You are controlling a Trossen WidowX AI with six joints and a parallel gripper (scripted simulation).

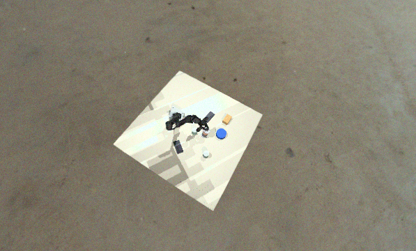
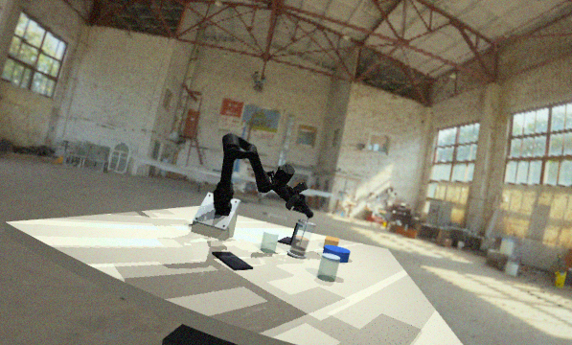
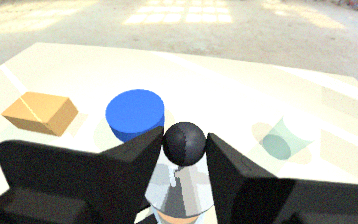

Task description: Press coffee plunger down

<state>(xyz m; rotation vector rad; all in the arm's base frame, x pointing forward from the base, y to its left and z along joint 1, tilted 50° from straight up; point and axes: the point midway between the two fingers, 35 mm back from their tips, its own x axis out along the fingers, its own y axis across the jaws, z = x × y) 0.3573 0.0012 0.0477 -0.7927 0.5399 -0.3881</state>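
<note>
Now: gripper tip 90 mm above the coffee press, 20 mm past it and 10 mm to the right of it. The rest, counted from my gripper tip: orange block 290 mm to the left, 160 mm below, 150 mm ahead.
</note>
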